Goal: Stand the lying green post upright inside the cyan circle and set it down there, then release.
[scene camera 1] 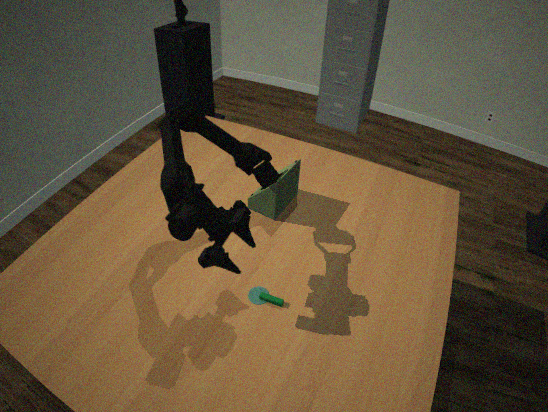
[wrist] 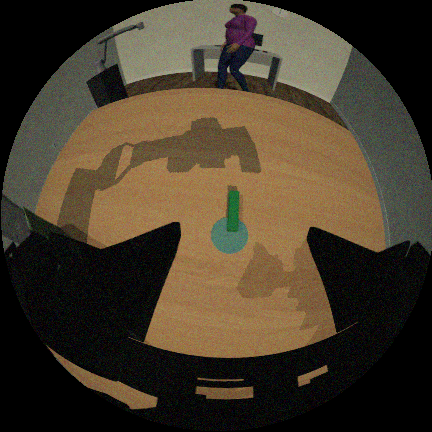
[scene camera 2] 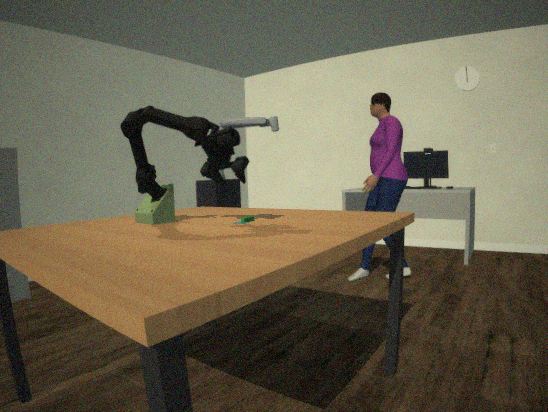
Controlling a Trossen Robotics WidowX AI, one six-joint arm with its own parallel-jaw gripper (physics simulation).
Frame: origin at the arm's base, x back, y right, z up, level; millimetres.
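Seen in the pictures: gripper, fingertip midpoint: (scene camera 1: pixel 247 259) (wrist: pixel 248 231) (scene camera 2: pixel 234 183); arm's base at its link origin: (scene camera 1: pixel 272 181) (scene camera 2: pixel 159 194).
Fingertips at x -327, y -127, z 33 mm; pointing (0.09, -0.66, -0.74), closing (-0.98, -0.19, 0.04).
Observation:
Offsets run from my fingertips to a thing's top centre. "spot": to the spot under its first point. Level surfaces: height alone.
The green post @(dx +9, dy -68, dz -130 mm) (scene camera 1: pixel 272 299) (scene camera 2: pixel 247 219) (wrist: pixel 233 210) lies on its side on the wooden table. One end rests inside the cyan circle @(spot: dx -4, dy -22, dz -146 mm) (scene camera 1: pixel 254 296) (scene camera 2: pixel 238 222) (wrist: pixel 229 244), and the rest sticks out past the circle's edge, away from the gripper in the wrist view. My gripper (scene camera 1: pixel 247 259) (scene camera 2: pixel 233 181) (wrist: pixel 248 231) is wide open and empty. It hangs well above the table, on the arm base's side of the post, its fingers angled down. In the wrist view the post and circle show in the gap between the two fingertips, beyond them.
The arm's green wedge-shaped base (scene camera 1: pixel 282 197) (scene camera 2: pixel 156 209) stands on the table @(dz -147 mm) (scene camera 1: pixel 390 235) (scene camera 2: pixel 225 260) (wrist: pixel 165 200). Shadows of the arm fall around the post. A person (scene camera 2: pixel 387 150) (wrist: pixel 240 42) stands beyond the table by a desk (scene camera 2: pixel 430 205) (wrist: pixel 200 62). A grey cabinet (scene camera 1: pixel 345 65) stands behind.

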